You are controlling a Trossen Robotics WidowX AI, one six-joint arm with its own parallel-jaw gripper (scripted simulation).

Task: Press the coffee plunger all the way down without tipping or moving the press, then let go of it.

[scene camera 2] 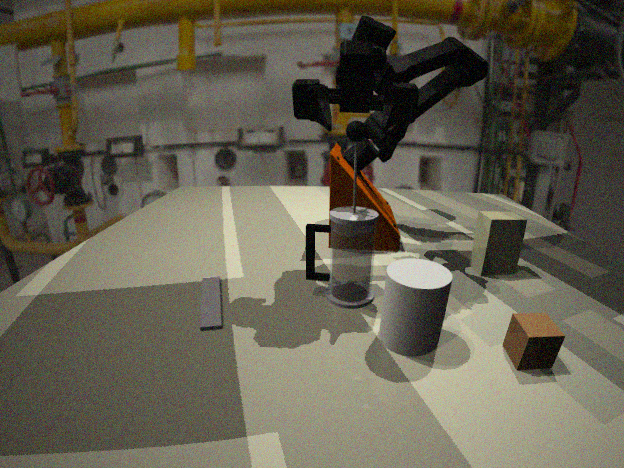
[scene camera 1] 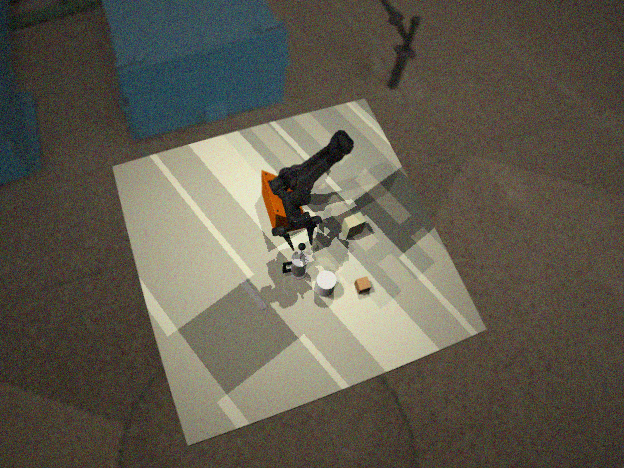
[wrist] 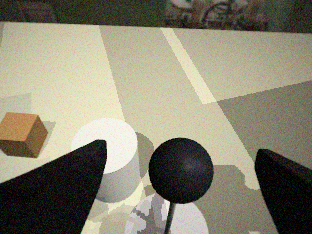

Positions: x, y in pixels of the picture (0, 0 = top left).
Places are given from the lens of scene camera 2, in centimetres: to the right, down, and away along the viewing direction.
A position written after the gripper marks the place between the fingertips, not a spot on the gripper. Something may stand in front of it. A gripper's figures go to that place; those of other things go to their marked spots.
gripper point(scene camera 2: 356, 129): 6, -14, 43
coffee press point(scene camera 2: 353, 229): 6, -1, 45
brown cube point(scene camera 2: 533, 340): 25, 12, 32
